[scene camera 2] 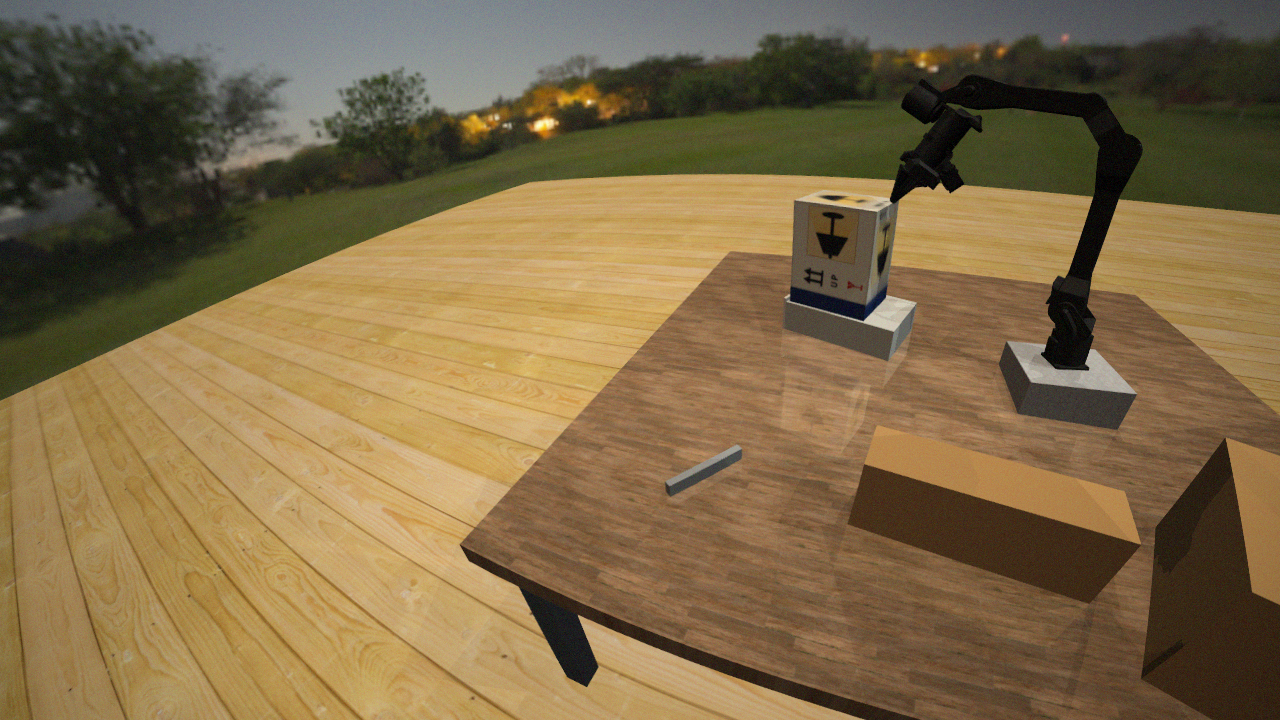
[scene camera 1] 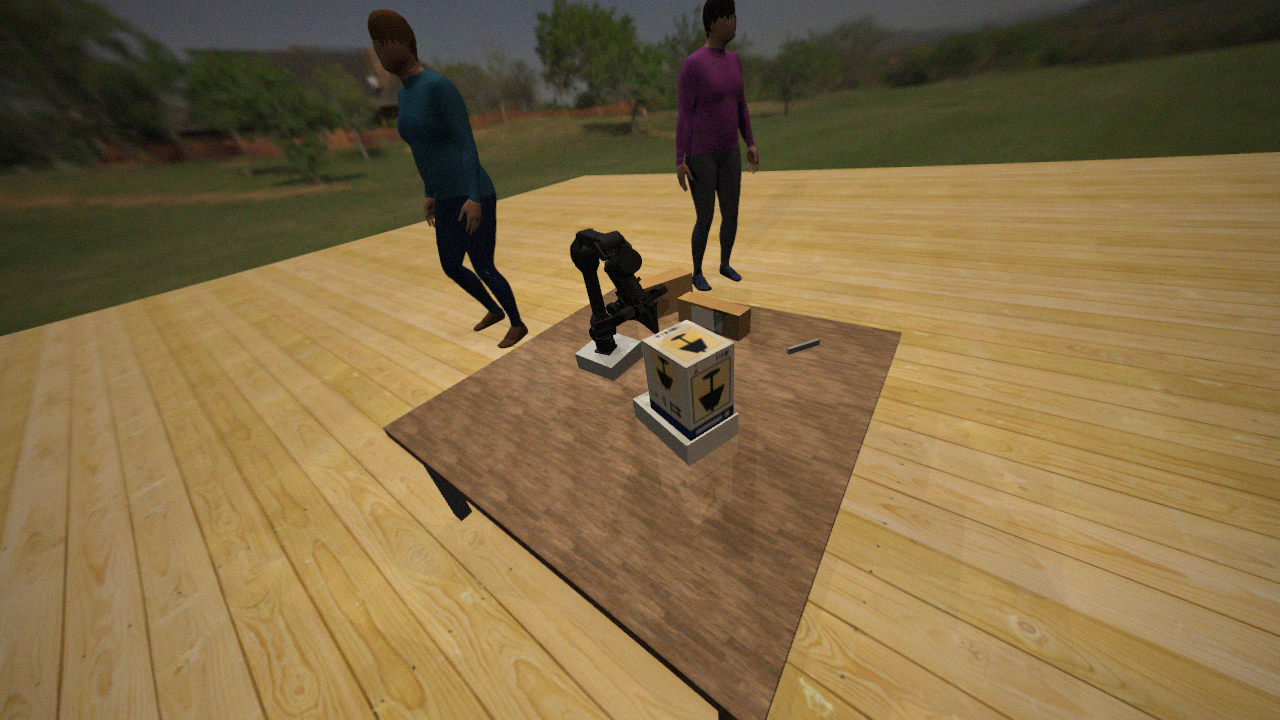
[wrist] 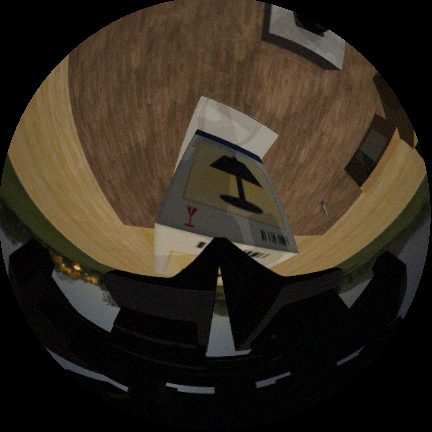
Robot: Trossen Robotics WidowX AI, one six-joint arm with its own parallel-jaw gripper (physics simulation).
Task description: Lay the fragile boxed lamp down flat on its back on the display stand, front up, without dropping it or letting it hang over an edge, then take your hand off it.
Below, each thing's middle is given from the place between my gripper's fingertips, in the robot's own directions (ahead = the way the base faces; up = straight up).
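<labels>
You'd find the boxed lamp [scene camera 2: 842, 249] 110 mm below my hand, 90 mm ahead of it and 20 mm to the right of it, and going by their middles it's the nearest to my hand of the things named here. There's a display stand [scene camera 2: 883, 331] as well, and that's 260 mm below my hand, 60 mm ahead of it and 10 mm to the right of it. The small grey bar [scene camera 2: 730, 456] is well to the left of my hand, far ahead of it and far below it. Going by their middles, that bar is the farthest from my hand of the things named here.
</labels>
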